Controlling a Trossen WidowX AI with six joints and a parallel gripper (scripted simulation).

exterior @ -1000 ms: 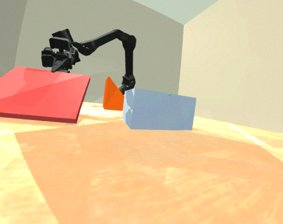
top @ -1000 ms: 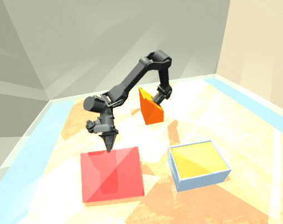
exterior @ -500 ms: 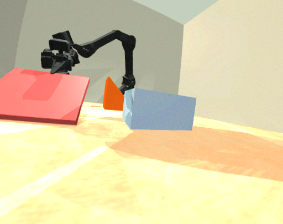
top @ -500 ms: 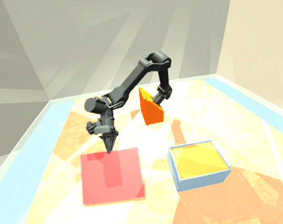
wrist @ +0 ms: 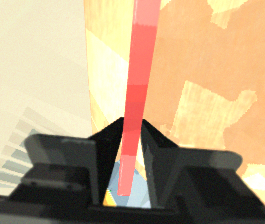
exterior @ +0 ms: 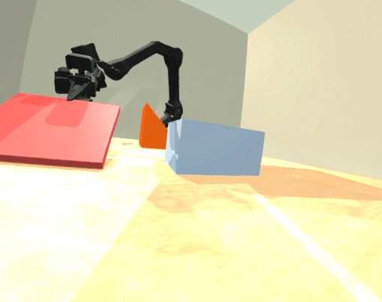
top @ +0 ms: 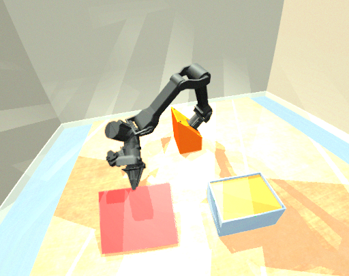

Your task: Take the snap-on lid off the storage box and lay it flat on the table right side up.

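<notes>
Right now my gripper tip is 7 cm short of the red lid and 5 cm above it. Also, from my gripper tip: light blue storage box: 34 cm to the left, 9 cm ahead, 7 cm below.
</notes>
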